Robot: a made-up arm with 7 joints. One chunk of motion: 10 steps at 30 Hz.
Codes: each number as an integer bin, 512 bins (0 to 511) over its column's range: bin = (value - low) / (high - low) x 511, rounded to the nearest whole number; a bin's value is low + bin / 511 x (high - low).
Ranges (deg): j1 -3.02..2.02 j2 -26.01..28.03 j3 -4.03..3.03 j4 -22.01..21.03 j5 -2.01..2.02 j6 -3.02..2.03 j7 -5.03..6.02
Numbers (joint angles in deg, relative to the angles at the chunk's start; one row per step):
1: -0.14 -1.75 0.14 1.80 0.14 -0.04 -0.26
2: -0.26 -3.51 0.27 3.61 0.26 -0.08 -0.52
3: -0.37 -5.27 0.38 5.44 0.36 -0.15 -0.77
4: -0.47 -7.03 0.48 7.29 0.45 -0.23 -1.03
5: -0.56 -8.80 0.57 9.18 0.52 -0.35 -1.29
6: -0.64 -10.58 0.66 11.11 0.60 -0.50 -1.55
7: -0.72 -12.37 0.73 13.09 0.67 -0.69 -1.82
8: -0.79 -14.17 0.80 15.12 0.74 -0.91 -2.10
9: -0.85 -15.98 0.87 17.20 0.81 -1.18 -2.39
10: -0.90 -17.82 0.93 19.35 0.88 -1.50 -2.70
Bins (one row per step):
1: 292 229 302 283 273 302 221
2: 280 213 311 304 288 297 209
3: 269 196 319 326 301 290 197
4: 259 179 326 348 312 282 185
5: 249 163 333 370 321 270 173
6: 241 146 339 393 331 255 161
7: 233 129 345 417 340 236 148
8: 226 112 350 441 349 214 135
9: 220 95 355 466 358 186 122
10: 215 77 359 491 366 154 108

